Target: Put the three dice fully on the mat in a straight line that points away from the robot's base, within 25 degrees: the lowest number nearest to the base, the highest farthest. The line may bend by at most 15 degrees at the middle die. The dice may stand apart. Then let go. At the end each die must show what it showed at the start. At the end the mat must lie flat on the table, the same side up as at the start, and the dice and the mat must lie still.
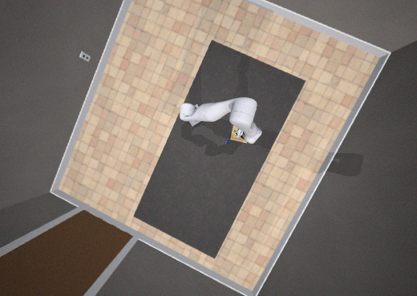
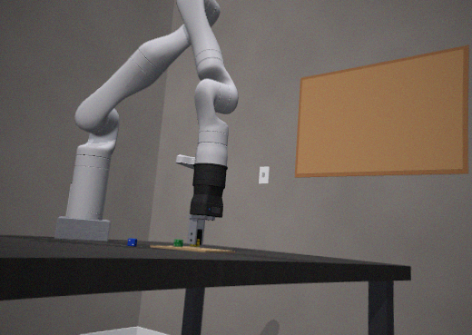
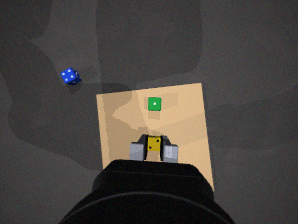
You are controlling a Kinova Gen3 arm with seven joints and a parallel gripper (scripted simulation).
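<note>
Right now my hand is 10 mm above the yellow die. From my hand the other things lie so: green die 50 mm behind, 20 mm below; then blue die 120 mm to the right, 70 mm behind, 20 mm below; then mat 30 mm below.
</note>
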